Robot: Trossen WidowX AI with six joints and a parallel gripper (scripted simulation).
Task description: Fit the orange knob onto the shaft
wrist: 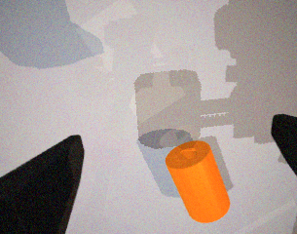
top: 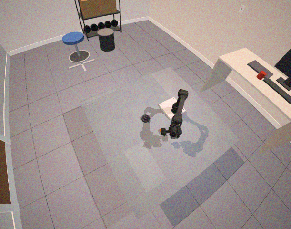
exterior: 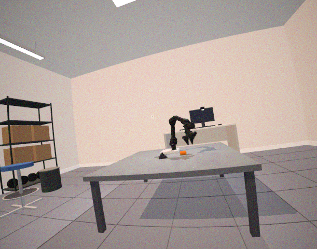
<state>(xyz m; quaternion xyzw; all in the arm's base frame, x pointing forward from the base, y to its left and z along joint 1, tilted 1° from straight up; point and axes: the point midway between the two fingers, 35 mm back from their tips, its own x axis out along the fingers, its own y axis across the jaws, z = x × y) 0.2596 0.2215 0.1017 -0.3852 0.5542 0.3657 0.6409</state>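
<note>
My gripper tip is 1 cm past the orange knob, 9 cm to the left of it and 8 cm above it. Also, from my gripper tip: D-shaft pedestal: 6 cm ahead, 30 cm to the right, 7 cm below.
</note>
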